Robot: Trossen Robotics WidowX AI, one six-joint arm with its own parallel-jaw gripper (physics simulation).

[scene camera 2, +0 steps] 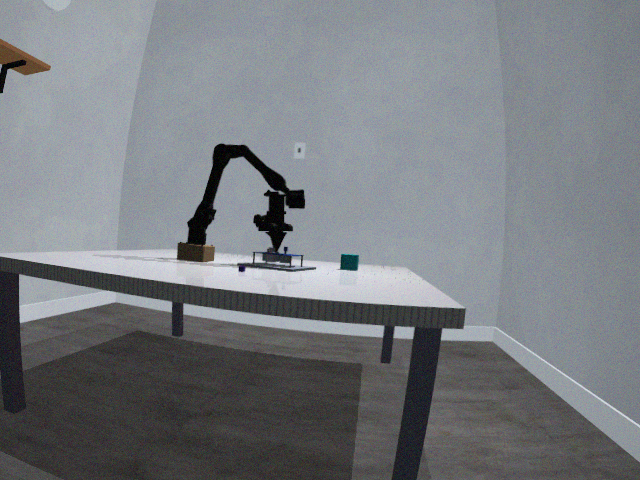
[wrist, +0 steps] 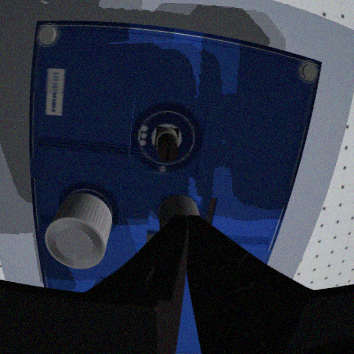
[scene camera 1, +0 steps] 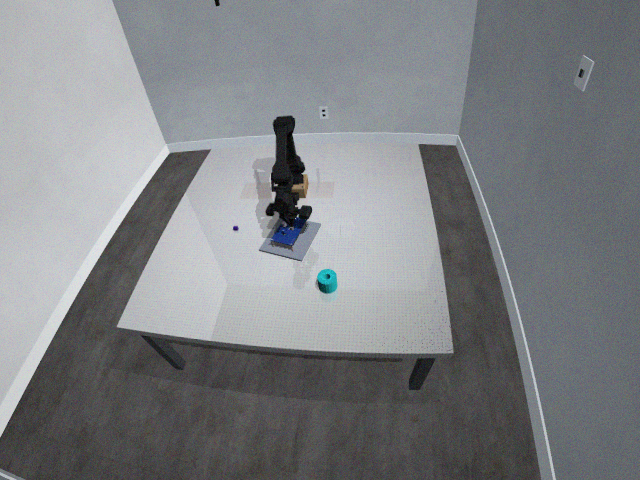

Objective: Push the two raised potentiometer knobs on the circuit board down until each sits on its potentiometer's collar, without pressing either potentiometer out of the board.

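Places are measured from the arm's base along level axes (x ahead, y left, z up), in centimetres.
Where they show: gripper, fingertip midpoint: [scene camera 2: 276,251] [wrist: 185,226] [scene camera 1: 292,226]; arm's base, origin of the base link: [scene camera 2: 195,244] [scene camera 1: 296,180].
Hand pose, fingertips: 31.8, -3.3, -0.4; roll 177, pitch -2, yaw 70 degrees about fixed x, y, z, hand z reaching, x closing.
Things, the pixels of their centre, and the offset from my fingertips, as dx, dy, dz. "spot": a spot on its surface instead. Level surfaces: height alone.
- blue circuit board, surface spot: [scene camera 1: 285,237] spot: +5.5, -3.0, -0.7
- ribbed light grey knob, body centre: [wrist: 73,244] -1.4, -3.3, +1.4
- dark round knob, body centre: [wrist: 179,222] +0.3, -0.2, -0.9
- narrow dark post, surface spot: [wrist: 167,142] spot: -3.3, +0.4, +0.7
- teal cylinder, body centre: [scene camera 1: 327,281] [scene camera 2: 349,262] +28.8, +12.0, -2.8
- white table, its level: dz -5.8
- tiny purple block, body centre: [scene camera 2: 241,268] [scene camera 1: 235,228] -8.6, -26.9, -5.0
The blue circuit board [scene camera 1: 285,237] [wrist: 260,125] stands on thin legs above a grey base plate [scene camera 1: 310,238] [scene camera 2: 306,268] [wrist: 331,95]. In the wrist view, a ribbed light grey knob [wrist: 80,232] stands raised at the board's lower left. A dark round knob [wrist: 176,205] sits right of it, partly hidden by the fingertips. Above these, a narrow dark post [wrist: 167,142] stands inside a white printed ring. My gripper [scene camera 1: 291,224] [scene camera 2: 278,250] [wrist: 185,226] is shut and empty, pointing down at the dark knob; whether it touches is unclear. The collars under both knobs are hidden.
A teal cylinder [scene camera 1: 327,283] [scene camera 2: 349,262] with a hole stands on the white table [scene camera 1: 382,310] [scene camera 2: 330,289], beyond the base plate from the arm. A tiny purple block [scene camera 1: 235,227] [scene camera 2: 241,268] lies beside the plate. A brown block [scene camera 1: 300,188] [scene camera 2: 195,252] is at the arm's base.
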